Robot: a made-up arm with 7 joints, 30 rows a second.
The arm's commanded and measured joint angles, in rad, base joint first. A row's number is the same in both.
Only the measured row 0 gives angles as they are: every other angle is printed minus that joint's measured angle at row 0.
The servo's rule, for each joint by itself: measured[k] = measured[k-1] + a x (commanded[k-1-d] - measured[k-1]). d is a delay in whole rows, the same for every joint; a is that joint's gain. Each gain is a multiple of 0.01, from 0.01 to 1. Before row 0 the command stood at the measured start. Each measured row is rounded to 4 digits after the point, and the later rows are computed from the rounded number. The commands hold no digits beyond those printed.
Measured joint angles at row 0:
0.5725, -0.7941, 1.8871, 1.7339, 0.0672, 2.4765, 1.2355
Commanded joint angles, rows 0 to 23:
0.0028, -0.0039, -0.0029, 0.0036, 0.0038, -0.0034, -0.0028
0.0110, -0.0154, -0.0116, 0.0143, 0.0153, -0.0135, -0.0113
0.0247, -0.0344, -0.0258, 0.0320, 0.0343, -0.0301, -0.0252
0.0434, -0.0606, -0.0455, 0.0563, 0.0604, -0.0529, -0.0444
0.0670, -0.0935, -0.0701, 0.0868, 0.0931, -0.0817, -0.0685
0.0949, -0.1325, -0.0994, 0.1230, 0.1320, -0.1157, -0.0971
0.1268, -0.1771, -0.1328, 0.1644, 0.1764, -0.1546, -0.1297
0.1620, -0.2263, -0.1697, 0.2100, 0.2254, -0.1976, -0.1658
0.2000, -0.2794, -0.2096, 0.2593, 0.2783, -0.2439, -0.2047
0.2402, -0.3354, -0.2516, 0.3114, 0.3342, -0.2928, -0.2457
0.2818, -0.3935, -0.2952, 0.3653, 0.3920, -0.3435, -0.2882
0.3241, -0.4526, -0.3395, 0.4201, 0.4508, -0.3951, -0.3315
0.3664, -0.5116, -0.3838, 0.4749, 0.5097, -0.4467, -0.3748
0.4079, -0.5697, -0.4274, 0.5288, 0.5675, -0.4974, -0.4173
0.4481, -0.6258, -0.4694, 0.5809, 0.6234, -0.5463, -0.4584
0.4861, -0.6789, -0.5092, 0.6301, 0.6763, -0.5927, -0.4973
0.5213, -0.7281, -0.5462, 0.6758, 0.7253, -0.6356, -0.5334
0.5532, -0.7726, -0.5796, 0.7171, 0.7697, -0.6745, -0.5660
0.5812, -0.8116, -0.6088, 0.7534, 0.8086, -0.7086, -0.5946
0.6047, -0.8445, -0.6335, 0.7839, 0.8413, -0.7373, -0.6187
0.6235, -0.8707, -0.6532, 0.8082, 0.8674, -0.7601, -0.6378
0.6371, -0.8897, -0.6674, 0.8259, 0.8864, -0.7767, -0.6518
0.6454, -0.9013, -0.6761, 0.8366, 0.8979, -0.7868, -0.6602
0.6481, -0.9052, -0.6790, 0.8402, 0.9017, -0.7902, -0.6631
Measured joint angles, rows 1 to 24:
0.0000, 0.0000, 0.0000, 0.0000, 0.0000, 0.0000, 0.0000
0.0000, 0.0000, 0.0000, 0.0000, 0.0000, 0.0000, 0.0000
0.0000, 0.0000, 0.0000, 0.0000, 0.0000, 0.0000, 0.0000
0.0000, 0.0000, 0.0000, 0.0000, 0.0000, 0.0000, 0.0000
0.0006, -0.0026, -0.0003, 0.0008, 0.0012, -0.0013, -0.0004
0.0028, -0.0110, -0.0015, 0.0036, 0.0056, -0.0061, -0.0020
0.0074, -0.0264, -0.0042, 0.0096, 0.0145, -0.0155, -0.0055
0.0150, -0.0490, -0.0087, 0.0194, 0.0287, -0.0301, -0.0113
0.0259, -0.0784, -0.0155, 0.0336, 0.0487, -0.0502, -0.0199
0.0404, -0.1141, -0.0247, 0.0524, 0.0745, -0.0757, -0.0315
0.0585, -0.1557, -0.0366, 0.0759, 0.1061, -0.1065, -0.0462
0.0802, -0.2023, -0.0512, 0.1041, 0.1431, -0.1420, -0.0641
0.1054, -0.2532, -0.0686, 0.1367, 0.1850, -0.1817, -0.0852
0.1337, -0.3075, -0.0887, 0.1734, 0.2313, -0.2250, -0.1093
0.1648, -0.3643, -0.1114, 0.2137, 0.2811, -0.2712, -0.1361
0.1983, -0.4226, -0.1365, 0.2570, 0.3337, -0.3195, -0.1654
0.2336, -0.4813, -0.1637, 0.3028, 0.3883, -0.3691, -0.1968
0.2702, -0.5396, -0.1927, 0.3503, 0.4439, -0.4191, -0.2299
0.3076, -0.5965, -0.2231, 0.3987, 0.4995, -0.4687, -0.2642
0.3451, -0.6509, -0.2546, 0.4473, 0.5543, -0.5171, -0.2992
0.3821, -0.7019, -0.2867, 0.4953, 0.6073, -0.5633, -0.3343
0.4180, -0.7486, -0.3189, 0.5419, 0.6576, -0.6067, -0.3691
0.4523, -0.7902, -0.3508, 0.5863, 0.7044, -0.6464, -0.4029
0.4843, -0.8260, -0.3819, 0.6278, 0.7468, -0.6819, -0.4353
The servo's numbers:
d 4
a 0.21 0.66 0.11 0.21 0.31 0.39 0.15

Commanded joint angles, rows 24 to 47:
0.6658, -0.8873, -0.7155, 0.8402, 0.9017, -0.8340, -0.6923
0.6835, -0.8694, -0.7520, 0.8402, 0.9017, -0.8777, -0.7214
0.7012, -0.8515, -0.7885, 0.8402, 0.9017, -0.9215, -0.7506
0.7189, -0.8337, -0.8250, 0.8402, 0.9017, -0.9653, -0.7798
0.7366, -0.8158, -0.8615, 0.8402, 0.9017, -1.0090, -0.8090
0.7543, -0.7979, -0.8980, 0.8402, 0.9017, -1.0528, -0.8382
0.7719, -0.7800, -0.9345, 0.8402, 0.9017, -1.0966, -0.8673
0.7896, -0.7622, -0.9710, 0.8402, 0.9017, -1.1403, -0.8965
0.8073, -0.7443, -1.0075, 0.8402, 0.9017, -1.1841, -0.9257
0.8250, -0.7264, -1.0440, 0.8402, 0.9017, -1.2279, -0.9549
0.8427, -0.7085, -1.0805, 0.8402, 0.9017, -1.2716, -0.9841
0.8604, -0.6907, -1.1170, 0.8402, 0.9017, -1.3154, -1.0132
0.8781, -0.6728, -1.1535, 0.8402, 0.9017, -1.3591, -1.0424
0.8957, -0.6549, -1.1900, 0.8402, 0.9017, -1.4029, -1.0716
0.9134, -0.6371, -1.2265, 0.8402, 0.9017, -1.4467, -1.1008
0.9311, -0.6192, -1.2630, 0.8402, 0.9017, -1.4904, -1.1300
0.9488, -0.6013, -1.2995, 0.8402, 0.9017, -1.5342, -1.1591
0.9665, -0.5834, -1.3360, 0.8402, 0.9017, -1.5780, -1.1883
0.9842, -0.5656, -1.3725, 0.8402, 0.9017, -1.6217, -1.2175
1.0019, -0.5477, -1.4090, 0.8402, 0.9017, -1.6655, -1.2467
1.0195, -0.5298, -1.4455, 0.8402, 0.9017, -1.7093, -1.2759
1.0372, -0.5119, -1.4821, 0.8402, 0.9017, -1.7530, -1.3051
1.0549, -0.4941, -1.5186, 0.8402, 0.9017, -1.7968, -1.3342
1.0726, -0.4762, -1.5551, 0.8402, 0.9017, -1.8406, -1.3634
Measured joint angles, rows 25 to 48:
0.5135, -0.8555, -0.4117, 0.6657, 0.7842, -0.7124, -0.4657
0.5395, -0.8781, -0.4398, 0.6993, 0.8159, -0.7375, -0.4936
0.5617, -0.8934, -0.4658, 0.7281, 0.8413, -0.7567, -0.5186
0.5798, -0.9012, -0.4893, 0.7516, 0.8600, -0.7698, -0.5403
0.5979, -0.8920, -0.5142, 0.7702, 0.8729, -0.7948, -0.5631
0.6159, -0.8771, -0.5404, 0.7849, 0.8818, -0.8271, -0.5868
0.6338, -0.8602, -0.5677, 0.7965, 0.8880, -0.8639, -0.6114
0.6517, -0.8427, -0.5960, 0.8057, 0.8922, -0.9034, -0.6367
0.6695, -0.8249, -0.6252, 0.8129, 0.8951, -0.9446, -0.6625
0.6873, -0.8071, -0.6552, 0.8186, 0.8971, -0.9868, -0.6889
0.7051, -0.7892, -0.6859, 0.8231, 0.8985, -1.0296, -0.7157
0.7228, -0.7714, -0.7173, 0.8267, 0.8995, -1.0728, -0.7428
0.7405, -0.7535, -0.7492, 0.8295, 0.9002, -1.1162, -0.7702
0.7582, -0.7356, -0.7816, 0.8317, 0.9007, -1.1598, -0.7979
0.7759, -0.7177, -0.8145, 0.8335, 0.9010, -1.2034, -0.8258
0.7936, -0.6999, -0.8478, 0.8349, 0.9012, -1.2471, -0.8539
0.8113, -0.6820, -0.8814, 0.8360, 0.9014, -1.2908, -0.8822
0.8290, -0.6641, -0.9153, 0.8369, 0.9015, -1.3345, -0.9106
0.8467, -0.6463, -0.9495, 0.8376, 0.9016, -1.3783, -0.9391
0.8644, -0.6284, -0.9840, 0.8381, 0.9016, -1.4220, -0.9677
0.8821, -0.6105, -1.0187, 0.8385, 0.9016, -1.4658, -0.9964
0.8998, -0.5926, -1.0536, 0.8389, 0.9016, -1.5096, -1.0252
0.9175, -0.5748, -1.0887, 0.8392, 0.9016, -1.5533, -1.0540
0.9352, -0.5569, -1.1239, 0.8394, 0.9016, -1.5971, -1.0829

